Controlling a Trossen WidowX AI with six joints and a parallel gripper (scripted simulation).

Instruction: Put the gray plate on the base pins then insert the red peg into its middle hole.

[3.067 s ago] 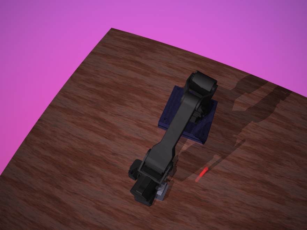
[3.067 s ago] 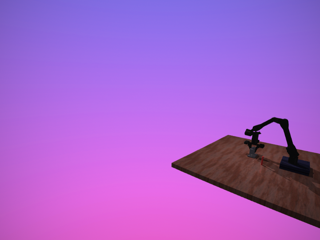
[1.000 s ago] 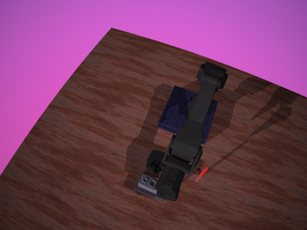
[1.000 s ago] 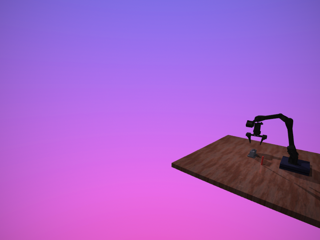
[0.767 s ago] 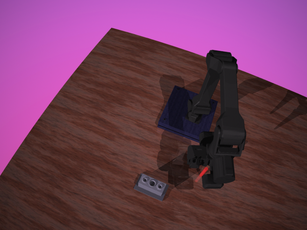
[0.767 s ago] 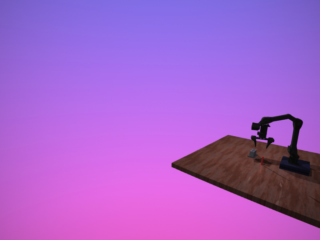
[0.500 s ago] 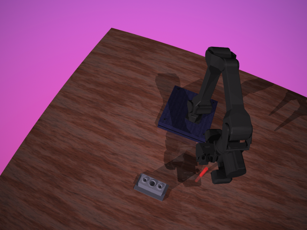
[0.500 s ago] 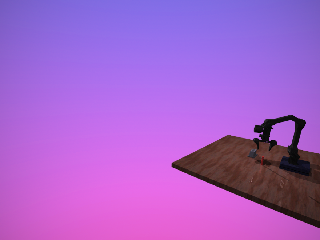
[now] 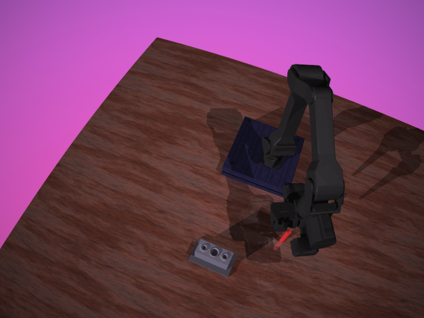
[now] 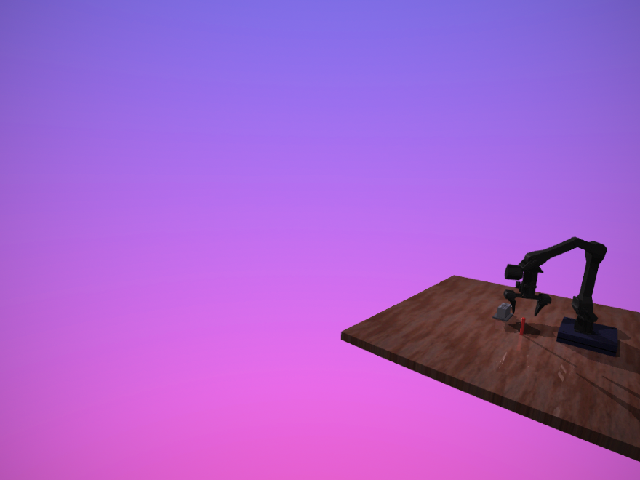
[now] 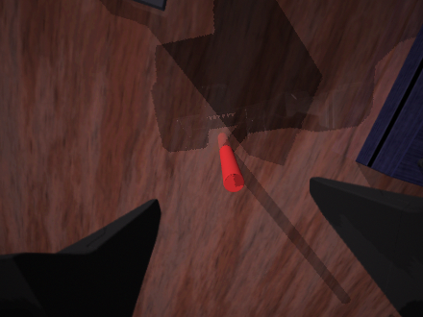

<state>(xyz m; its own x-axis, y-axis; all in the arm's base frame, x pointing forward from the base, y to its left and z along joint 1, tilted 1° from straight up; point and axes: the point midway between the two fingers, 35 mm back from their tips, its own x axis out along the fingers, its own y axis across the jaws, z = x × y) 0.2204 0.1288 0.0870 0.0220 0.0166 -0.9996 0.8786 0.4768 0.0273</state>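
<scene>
Right now my gripper tip is 60 mm above the red peg. Also, from my gripper tip: gray plate (160 mm to the right, 130 mm ahead, 50 mm below).
</scene>
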